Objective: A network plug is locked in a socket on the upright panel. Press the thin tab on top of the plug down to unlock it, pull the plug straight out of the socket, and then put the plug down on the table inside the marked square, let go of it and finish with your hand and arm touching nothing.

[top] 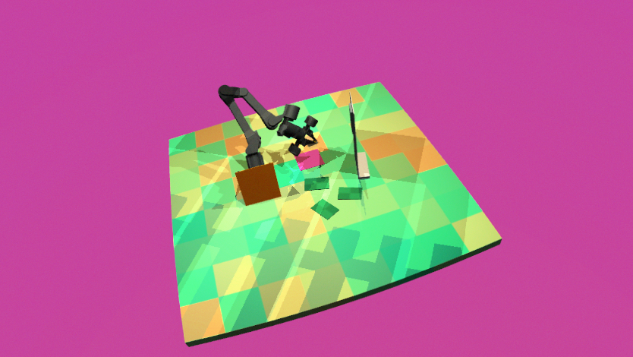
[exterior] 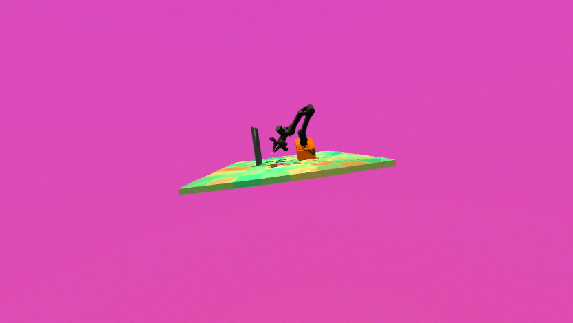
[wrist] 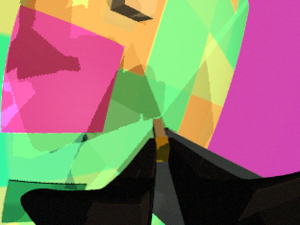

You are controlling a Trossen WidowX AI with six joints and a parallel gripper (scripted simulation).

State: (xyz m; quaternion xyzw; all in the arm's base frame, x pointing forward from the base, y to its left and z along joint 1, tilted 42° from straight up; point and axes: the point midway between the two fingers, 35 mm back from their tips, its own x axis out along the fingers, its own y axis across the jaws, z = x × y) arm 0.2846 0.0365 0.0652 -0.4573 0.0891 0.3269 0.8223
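The pink marked square is 11 cm below my gripper tip, 4 cm behind it and 2 cm to the left of it. The rest, counted from my gripper tip: network plug: right at my gripper tip; grey panel: 15 cm to the right, 14 cm ahead, 6 cm above.
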